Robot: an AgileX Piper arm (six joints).
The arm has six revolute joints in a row. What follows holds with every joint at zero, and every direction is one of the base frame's.
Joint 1 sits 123.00 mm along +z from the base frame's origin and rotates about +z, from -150.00 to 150.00 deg.
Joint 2 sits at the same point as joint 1 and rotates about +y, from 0.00 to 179.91 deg.
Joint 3 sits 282.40 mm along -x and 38.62 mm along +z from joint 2 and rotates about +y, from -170.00 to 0.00 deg.
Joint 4 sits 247.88 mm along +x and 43.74 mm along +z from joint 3 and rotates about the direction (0.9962, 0, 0.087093), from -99.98 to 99.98 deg.
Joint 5 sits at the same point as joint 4 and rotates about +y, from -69.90 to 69.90 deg.
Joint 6 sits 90.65 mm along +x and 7.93 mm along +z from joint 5 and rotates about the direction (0.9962, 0, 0.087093), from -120.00 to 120.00 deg.
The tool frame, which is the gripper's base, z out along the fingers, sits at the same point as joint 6; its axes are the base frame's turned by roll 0.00, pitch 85.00 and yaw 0.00 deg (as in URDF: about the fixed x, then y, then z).
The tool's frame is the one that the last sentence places.
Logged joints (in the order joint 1, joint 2, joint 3, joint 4, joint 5, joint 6), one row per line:
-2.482 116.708 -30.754 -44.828 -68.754 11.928
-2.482 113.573 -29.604 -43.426 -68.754 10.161
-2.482 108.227 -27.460 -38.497 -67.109 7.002
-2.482 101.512 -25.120 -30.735 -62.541 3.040
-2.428 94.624 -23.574 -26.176 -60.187 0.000
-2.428 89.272 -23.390 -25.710 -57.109 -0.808
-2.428 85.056 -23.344 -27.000 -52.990 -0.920
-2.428 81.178 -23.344 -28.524 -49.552 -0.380
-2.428 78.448 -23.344 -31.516 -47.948 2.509
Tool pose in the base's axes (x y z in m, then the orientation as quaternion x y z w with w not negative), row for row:
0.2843 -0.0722 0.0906 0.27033 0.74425 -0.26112 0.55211
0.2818 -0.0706 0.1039 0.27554 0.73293 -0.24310 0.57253
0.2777 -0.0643 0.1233 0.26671 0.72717 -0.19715 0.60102
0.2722 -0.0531 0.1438 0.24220 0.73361 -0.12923 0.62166
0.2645 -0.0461 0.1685 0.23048 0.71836 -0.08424 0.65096
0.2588 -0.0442 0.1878 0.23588 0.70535 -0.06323 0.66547
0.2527 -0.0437 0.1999 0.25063 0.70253 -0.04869 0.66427
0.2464 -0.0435 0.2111 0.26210 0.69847 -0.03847 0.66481
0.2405 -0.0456 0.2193 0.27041 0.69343 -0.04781 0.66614
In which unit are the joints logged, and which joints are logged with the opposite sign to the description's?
The joints are logged in degrees. Opposite sign: joint 4, joint 6.
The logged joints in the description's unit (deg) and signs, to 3 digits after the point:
-2.482 116.708 -30.754 44.828 -68.754 -11.928
-2.482 113.573 -29.604 43.426 -68.754 -10.161
-2.482 108.227 -27.460 38.497 -67.109 -7.002
-2.482 101.512 -25.120 30.735 -62.541 -3.040
-2.428 94.624 -23.574 26.176 -60.187 0.000
-2.428 89.272 -23.390 25.710 -57.109 0.808
-2.428 85.056 -23.344 27.000 -52.990 0.920
-2.428 81.178 -23.344 28.524 -49.552 0.380
-2.428 78.448 -23.344 31.516 -47.948 -2.509

